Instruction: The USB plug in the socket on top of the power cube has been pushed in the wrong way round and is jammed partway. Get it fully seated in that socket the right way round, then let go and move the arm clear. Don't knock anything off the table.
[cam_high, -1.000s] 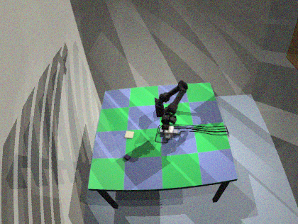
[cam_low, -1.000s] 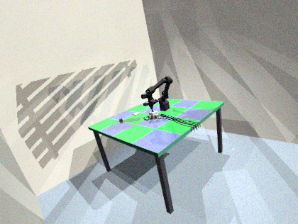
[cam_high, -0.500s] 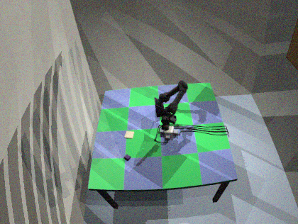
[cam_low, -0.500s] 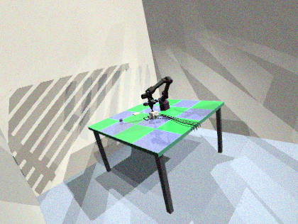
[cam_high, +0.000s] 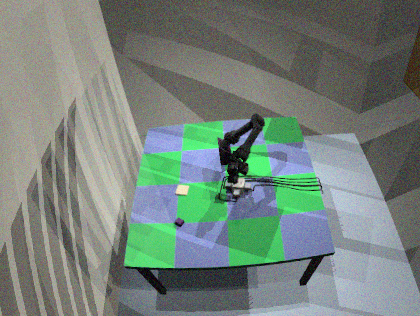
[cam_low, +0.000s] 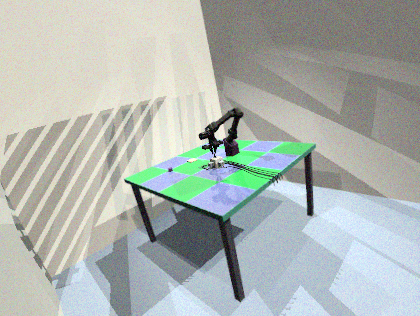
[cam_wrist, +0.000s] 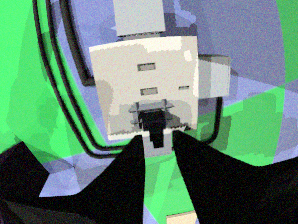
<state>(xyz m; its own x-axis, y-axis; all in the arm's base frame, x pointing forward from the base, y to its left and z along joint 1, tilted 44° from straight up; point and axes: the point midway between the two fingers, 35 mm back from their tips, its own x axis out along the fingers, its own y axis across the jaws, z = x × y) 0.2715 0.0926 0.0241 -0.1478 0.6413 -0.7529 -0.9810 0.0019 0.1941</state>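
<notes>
Now: the dark USB plug 1 cm below my gripper tip. Round my gripper tip: tan flat block 36 cm to the right, 10 cm below, 1 cm ahead; small purple block 34 cm to the right, 27 cm ahead, 9 cm below.
</notes>
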